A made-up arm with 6 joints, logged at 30 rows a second.
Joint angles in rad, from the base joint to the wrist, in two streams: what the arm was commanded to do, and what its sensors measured. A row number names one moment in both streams.
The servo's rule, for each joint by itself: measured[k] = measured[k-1] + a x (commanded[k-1-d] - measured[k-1]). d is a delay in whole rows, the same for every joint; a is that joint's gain. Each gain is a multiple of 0.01, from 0.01 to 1. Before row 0 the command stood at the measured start. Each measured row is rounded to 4 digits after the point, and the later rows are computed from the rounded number. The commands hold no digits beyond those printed.
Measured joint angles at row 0:
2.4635 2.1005 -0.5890 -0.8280 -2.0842 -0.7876
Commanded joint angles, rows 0 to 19:
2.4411 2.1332 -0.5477 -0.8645 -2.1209 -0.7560
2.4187 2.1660 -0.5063 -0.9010 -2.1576 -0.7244
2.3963 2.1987 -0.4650 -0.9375 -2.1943 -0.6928
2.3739 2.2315 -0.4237 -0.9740 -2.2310 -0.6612
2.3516 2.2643 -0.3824 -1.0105 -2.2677 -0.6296
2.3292 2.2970 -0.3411 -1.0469 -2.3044 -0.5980
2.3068 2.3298 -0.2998 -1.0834 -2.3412 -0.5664
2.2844 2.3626 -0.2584 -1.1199 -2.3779 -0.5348
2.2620 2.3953 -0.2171 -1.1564 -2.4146 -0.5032
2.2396 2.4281 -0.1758 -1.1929 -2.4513 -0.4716
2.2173 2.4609 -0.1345 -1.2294 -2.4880 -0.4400
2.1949 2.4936 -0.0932 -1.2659 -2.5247 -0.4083
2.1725 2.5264 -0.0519 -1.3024 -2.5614 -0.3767
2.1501 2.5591 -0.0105 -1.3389 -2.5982 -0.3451
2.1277 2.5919 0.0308 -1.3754 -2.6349 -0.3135
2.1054 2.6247 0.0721 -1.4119 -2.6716 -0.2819
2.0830 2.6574 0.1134 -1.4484 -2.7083 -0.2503
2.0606 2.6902 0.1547 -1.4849 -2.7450 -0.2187
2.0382 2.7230 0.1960 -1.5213 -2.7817 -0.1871
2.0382 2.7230 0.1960 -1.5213 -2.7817 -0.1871
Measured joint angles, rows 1 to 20:
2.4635 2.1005 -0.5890 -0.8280 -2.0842 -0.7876
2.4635 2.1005 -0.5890 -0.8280 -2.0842 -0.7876
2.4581 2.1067 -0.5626 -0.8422 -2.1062 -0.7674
2.4486 2.1180 -0.5266 -0.8651 -2.1370 -0.7399
2.4360 2.1333 -0.4872 -0.8933 -2.1714 -0.7098
2.4211 2.1520 -0.4466 -0.9248 -2.2072 -0.6787
2.4044 2.1733 -0.4055 -0.9582 -2.2435 -0.6473
2.3864 2.1968 -0.3643 -0.9928 -2.2800 -0.6157
2.3673 2.2221 -0.3230 -1.0281 -2.3167 -0.5841
2.3474 2.2488 -0.2817 -1.0639 -2.3534 -0.5525
2.3269 2.2766 -0.2404 -1.1000 -2.3901 -0.5209
2.3059 2.3054 -0.1991 -1.1362 -2.4268 -0.4893
2.2846 2.3349 -0.1578 -1.1725 -2.4635 -0.4577
2.2631 2.3651 -0.1165 -1.2089 -2.5002 -0.4261
2.2414 2.3957 -0.0752 -1.2454 -2.5369 -0.3945
2.2195 2.4267 -0.0338 -1.2819 -2.5737 -0.3629
2.1975 2.4581 0.0075 -1.3184 -2.6104 -0.3313
2.1754 2.4898 0.0488 -1.3549 -2.6471 -0.2997
2.1532 2.5216 0.0901 -1.3914 -2.6838 -0.2681
2.1310 2.5536 0.1314 -1.4279 -2.7205 -0.2365
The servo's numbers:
d 2
a 0.24 0.19 0.64 0.39 0.60 0.64

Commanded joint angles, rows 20 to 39:
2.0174 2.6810 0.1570 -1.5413 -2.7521 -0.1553
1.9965 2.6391 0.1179 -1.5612 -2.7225 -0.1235
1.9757 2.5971 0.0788 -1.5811 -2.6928 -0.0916
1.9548 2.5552 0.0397 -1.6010 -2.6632 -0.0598
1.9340 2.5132 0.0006 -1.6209 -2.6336 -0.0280
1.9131 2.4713 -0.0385 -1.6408 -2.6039 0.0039
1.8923 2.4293 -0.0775 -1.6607 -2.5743 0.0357
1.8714 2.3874 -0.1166 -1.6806 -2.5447 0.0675
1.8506 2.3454 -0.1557 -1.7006 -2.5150 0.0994
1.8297 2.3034 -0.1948 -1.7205 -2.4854 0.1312
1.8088 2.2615 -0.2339 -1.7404 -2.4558 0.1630
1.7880 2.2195 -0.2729 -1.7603 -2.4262 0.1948
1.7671 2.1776 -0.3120 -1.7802 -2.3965 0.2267
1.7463 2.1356 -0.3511 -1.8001 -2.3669 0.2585
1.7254 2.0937 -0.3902 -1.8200 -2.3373 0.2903
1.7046 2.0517 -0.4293 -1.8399 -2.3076 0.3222
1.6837 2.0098 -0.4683 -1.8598 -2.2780 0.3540
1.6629 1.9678 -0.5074 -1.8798 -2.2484 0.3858
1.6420 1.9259 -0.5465 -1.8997 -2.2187 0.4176
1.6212 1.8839 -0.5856 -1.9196 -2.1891 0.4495
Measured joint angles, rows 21 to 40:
2.1087 2.5858 0.1727 -1.4643 -2.7572 -0.2049
2.0918 2.6119 0.1876 -1.4865 -2.7719 -0.1935
2.0739 2.6250 0.1680 -1.5079 -2.7600 -0.1691
2.0553 2.6277 0.1359 -1.5287 -2.7375 -0.1399
2.0362 2.6219 0.0994 -1.5491 -2.7107 -0.1090
2.0167 2.6092 0.0612 -1.5693 -2.6822 -0.0775
1.9969 2.5910 0.0224 -1.5894 -2.6530 -0.0458
1.9768 2.5683 -0.0166 -1.6094 -2.6235 -0.0140
1.9565 2.5419 -0.0556 -1.6294 -2.5940 0.0178
1.9361 2.5125 -0.0946 -1.6494 -2.5644 0.0496
1.9156 2.4808 -0.1337 -1.6694 -2.5348 0.0815
1.8950 2.4471 -0.1728 -1.6893 -2.5052 0.1133
1.8743 2.4118 -0.2119 -1.7092 -2.4756 0.1451
1.8536 2.3753 -0.2509 -1.7291 -2.4460 0.1769
1.8328 2.3377 -0.2900 -1.7490 -2.4163 0.2088
1.8120 2.2993 -0.3291 -1.7689 -2.3867 0.2406
1.7912 2.2602 -0.3682 -1.7888 -2.3571 0.2724
1.7704 2.2206 -0.4073 -1.8087 -2.3274 0.3043
1.7496 2.1805 -0.4463 -1.8286 -2.2978 0.3361
1.7288 2.1401 -0.4854 -1.8486 -2.2682 0.3679

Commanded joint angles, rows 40 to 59:
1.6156 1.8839 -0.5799 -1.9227 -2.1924 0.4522
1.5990 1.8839 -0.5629 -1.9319 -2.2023 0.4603
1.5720 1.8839 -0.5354 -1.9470 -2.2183 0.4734
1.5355 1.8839 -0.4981 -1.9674 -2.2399 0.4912
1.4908 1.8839 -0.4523 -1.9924 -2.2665 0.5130
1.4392 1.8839 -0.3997 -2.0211 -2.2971 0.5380
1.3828 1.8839 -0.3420 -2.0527 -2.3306 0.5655
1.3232 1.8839 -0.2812 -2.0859 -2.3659 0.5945
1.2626 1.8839 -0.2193 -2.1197 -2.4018 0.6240
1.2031 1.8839 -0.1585 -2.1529 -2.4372 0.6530
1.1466 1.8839 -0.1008 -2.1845 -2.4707 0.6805
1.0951 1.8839 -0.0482 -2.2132 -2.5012 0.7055
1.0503 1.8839 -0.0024 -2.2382 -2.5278 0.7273
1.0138 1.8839 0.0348 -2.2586 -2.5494 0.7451
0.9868 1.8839 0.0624 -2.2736 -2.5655 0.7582
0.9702 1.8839 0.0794 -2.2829 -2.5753 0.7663
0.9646 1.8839 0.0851 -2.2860 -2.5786 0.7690
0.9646 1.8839 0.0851 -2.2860 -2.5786 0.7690
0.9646 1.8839 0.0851 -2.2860 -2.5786 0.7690
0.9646 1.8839 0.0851 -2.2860 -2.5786 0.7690
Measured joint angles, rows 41 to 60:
1.7080 2.0994 -0.5245 -1.8685 -2.2385 0.3997
1.6872 2.0585 -0.5636 -1.8884 -2.2089 0.4316
1.6700 2.0253 -0.5740 -1.9018 -2.1990 0.4448
1.6530 1.9984 -0.5669 -1.9135 -2.2010 0.4547
1.6336 1.9766 -0.5467 -1.9266 -2.2114 0.4667
1.6101 1.9590 -0.5156 -1.9425 -2.2285 0.4824
1.5815 1.9447 -0.4751 -1.9620 -2.2513 0.5020
1.5473 1.9331 -0.4268 -1.9850 -2.2788 0.5250
1.5078 1.9238 -0.3725 -2.0114 -2.3099 0.5509
1.4635 1.9162 -0.3141 -2.0405 -2.3435 0.5788
1.4153 1.9101 -0.2534 -2.0714 -2.3785 0.6077
1.3644 1.9051 -0.1927 -2.1032 -2.4137 0.6367
1.3121 1.9011 -0.1339 -2.1349 -2.4479 0.6647
1.2600 1.8978 -0.0791 -2.1654 -2.4799 0.6908
1.2097 1.8952 -0.0300 -2.1938 -2.5086 0.7142
1.1627 1.8931 0.0115 -2.2191 -2.5331 0.7340
1.1205 1.8914 0.0441 -2.2404 -2.5525 0.7495
1.0844 1.8900 0.0667 -2.2570 -2.5662 0.7603
1.0556 1.8888 0.0785 -2.2683 -2.5736 0.7659
1.0338 1.8879 0.0827 -2.2752 -2.5766 0.7679

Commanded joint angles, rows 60 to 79:
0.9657 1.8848 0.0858 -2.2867 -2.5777 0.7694
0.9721 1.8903 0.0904 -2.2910 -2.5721 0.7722
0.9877 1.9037 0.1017 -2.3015 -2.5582 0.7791
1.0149 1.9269 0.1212 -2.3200 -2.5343 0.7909
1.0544 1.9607 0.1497 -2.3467 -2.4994 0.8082
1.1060 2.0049 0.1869 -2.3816 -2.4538 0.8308
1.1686 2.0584 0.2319 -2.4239 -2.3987 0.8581
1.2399 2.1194 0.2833 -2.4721 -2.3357 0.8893
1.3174 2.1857 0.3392 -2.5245 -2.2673 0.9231
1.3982 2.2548 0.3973 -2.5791 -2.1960 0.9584
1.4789 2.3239 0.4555 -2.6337 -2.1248 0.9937
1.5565 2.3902 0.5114 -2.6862 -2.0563 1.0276
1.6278 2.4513 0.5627 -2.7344 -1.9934 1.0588
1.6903 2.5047 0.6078 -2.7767 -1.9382 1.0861
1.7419 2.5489 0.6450 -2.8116 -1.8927 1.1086
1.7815 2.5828 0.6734 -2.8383 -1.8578 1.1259
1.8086 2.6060 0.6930 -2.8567 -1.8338 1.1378
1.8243 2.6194 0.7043 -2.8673 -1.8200 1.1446
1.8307 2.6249 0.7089 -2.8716 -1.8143 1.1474
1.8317 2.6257 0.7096 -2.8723 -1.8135 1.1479
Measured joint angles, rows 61 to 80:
1.0172 1.8871 0.0842 -2.2794 -2.5778 0.7686
1.0046 1.8865 0.0848 -2.2820 -2.5783 0.7689
0.9953 1.8862 0.0854 -2.2838 -2.5779 0.7692
0.9897 1.8870 0.0886 -2.2866 -2.5744 0.7711
0.9892 1.8902 0.0970 -2.2924 -2.5647 0.7762
0.9954 1.8972 0.1125 -2.3032 -2.5465 0.7856
1.0096 1.9093 0.1363 -2.3202 -2.5182 0.8001
1.0327 1.9275 0.1687 -2.3441 -2.4796 0.8197
1.0653 1.9524 0.2091 -2.3752 -2.4311 0.8443
1.1072 1.9841 0.2566 -2.4130 -2.3739 0.8731
1.1576 2.0224 0.3095 -2.4565 -2.3099 0.9051
1.2153 2.0666 0.3657 -2.5043 -2.2416 0.9392
1.2786 2.1155 0.4232 -2.5548 -2.1715 0.9741
1.3453 2.1677 0.4796 -2.6060 -2.1024 1.0083
1.4131 2.2216 0.5328 -2.6561 -2.0370 1.0406
1.4796 2.2754 0.5808 -2.7031 -1.9777 1.0697
1.5426 2.3274 0.6219 -2.7454 -1.9267 1.0946
1.5999 2.3759 0.6549 -2.7816 -1.8854 1.1146
1.6500 2.4196 0.6793 -2.8109 -1.8544 1.1294
1.6918 2.4576 0.6953 -2.8329 -1.8338 1.1391

